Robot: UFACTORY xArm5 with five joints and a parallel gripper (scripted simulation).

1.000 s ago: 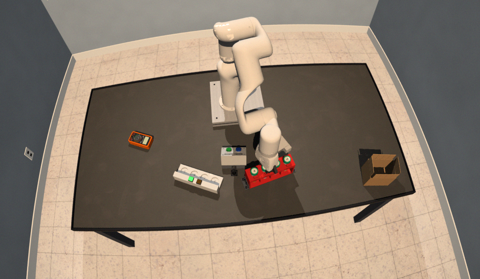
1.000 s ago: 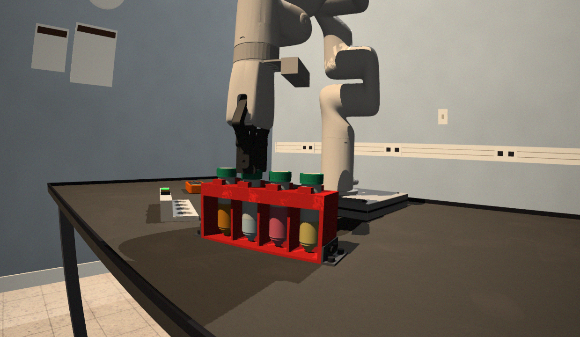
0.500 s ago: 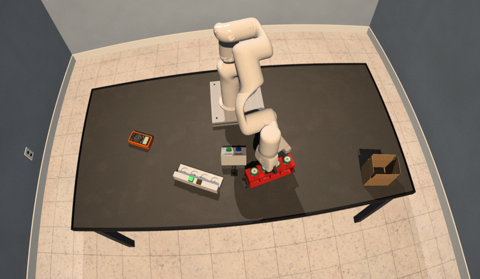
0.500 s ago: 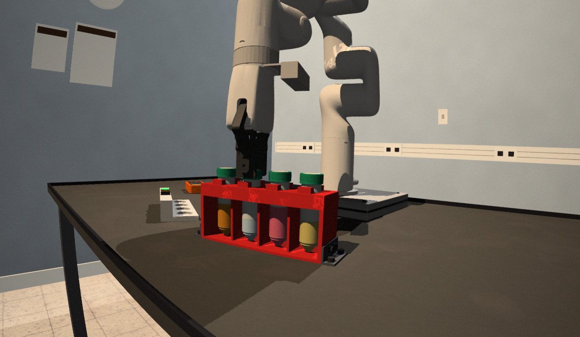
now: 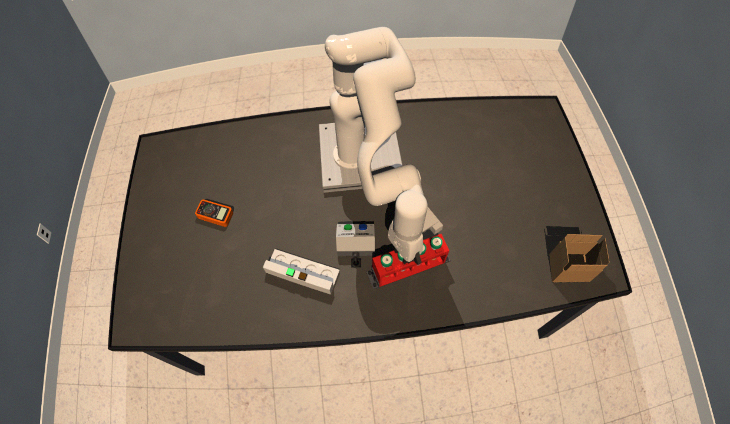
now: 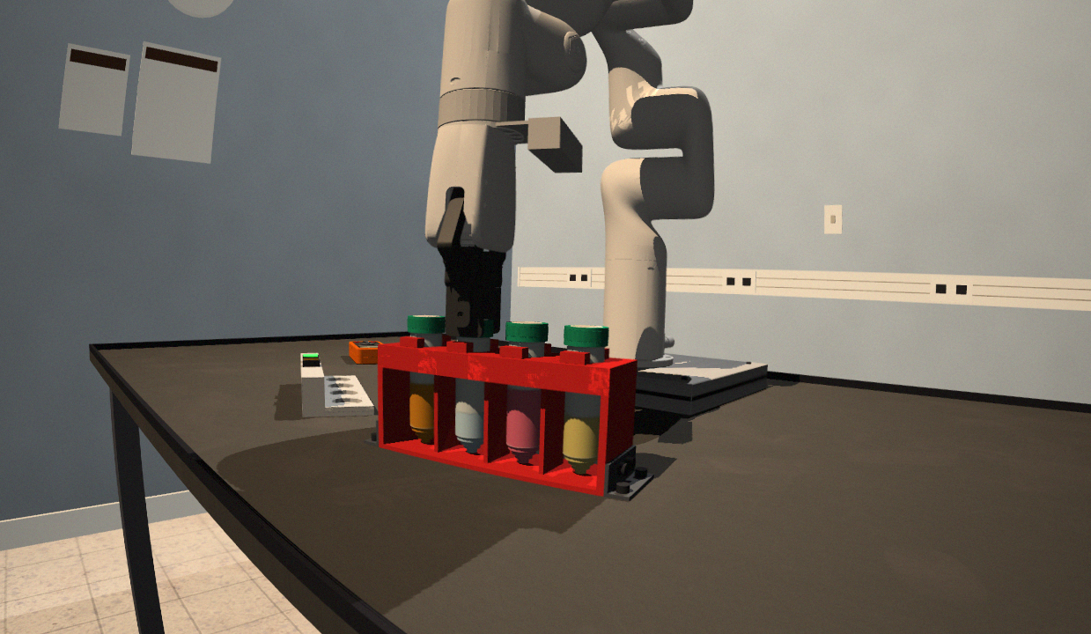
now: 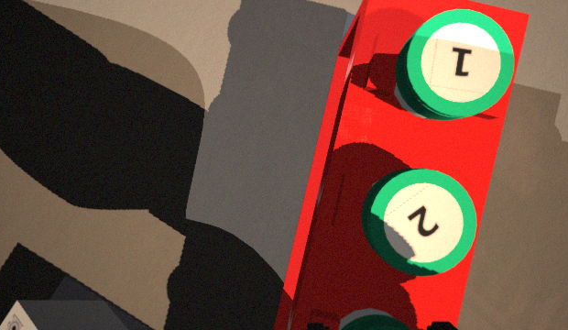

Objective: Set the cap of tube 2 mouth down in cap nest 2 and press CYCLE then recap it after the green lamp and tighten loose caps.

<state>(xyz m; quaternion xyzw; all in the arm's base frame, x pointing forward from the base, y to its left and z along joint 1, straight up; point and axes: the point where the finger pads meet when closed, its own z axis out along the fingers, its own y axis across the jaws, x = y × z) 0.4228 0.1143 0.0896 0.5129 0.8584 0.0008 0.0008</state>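
My hand is 130 mm past the green key, 150 mm to the left of it and 60 mm above it. The rest, counted from my hand: blue key 130 mm behind, 110 mm to the right, 60 mm below; then key housing 110 mm behind, 130 mm to the right, 80 mm below; then table edge 220 mm ahead, 100 mm to the right, 120 mm below.
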